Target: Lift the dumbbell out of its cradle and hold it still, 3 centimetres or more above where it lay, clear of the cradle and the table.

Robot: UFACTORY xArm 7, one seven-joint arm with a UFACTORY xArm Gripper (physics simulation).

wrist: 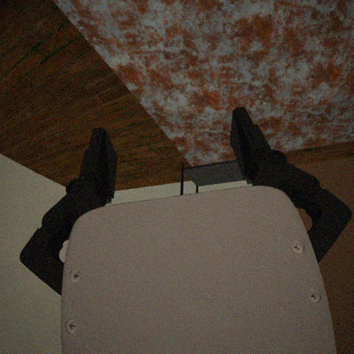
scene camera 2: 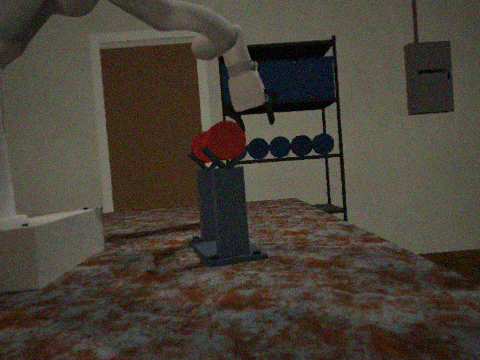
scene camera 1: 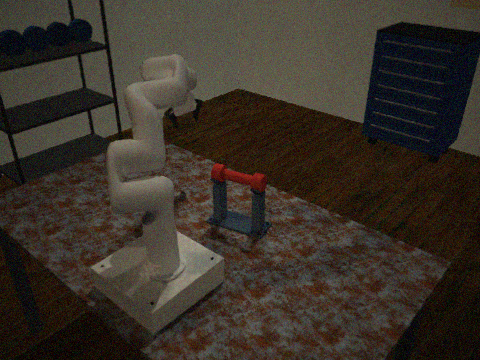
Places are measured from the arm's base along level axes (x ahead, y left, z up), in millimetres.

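Where they show: gripper, between the fingertips: (scene camera 2: 257,128) (scene camera 1: 186,123); arm's base, origin of its link: (scene camera 1: 165,266).
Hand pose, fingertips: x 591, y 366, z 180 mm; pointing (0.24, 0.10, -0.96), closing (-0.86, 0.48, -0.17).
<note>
Each offset is from my fingertips to the centre of the thing. Level surfaces: height alone.
A red dumbbell {dy -374, dx -179, dz -64 mm} (scene camera 1: 239,176) (scene camera 2: 226,141) lies level on top of the two posts of a blue-grey cradle {dy -374, dx -179, dz -169 mm} (scene camera 1: 258,210) (scene camera 2: 231,215), one end on each post. The cradle stands upright on the table. My gripper (scene camera 1: 186,121) (scene camera 2: 257,126) (wrist: 170,132) is open and empty, with its two dark fingers wide apart. It is apart from the dumbbell and higher, up and to the left of it in the first scene view, up and to the right in the second. Neither the dumbbell nor the cradle shows in the wrist view.
The mottled table {dz -266 mm} (scene camera 1: 320,280) (scene camera 2: 320,300) (wrist: 200,65) carries the cradle and my white base block (scene camera 1: 200,270) (scene camera 2: 55,250). Beyond the table are a shelf rack (scene camera 1: 111,75) (scene camera 2: 342,175) with dark blue balls, a blue drawer cabinet (scene camera 1: 410,90) and a brown door (scene camera 2: 150,125).
</note>
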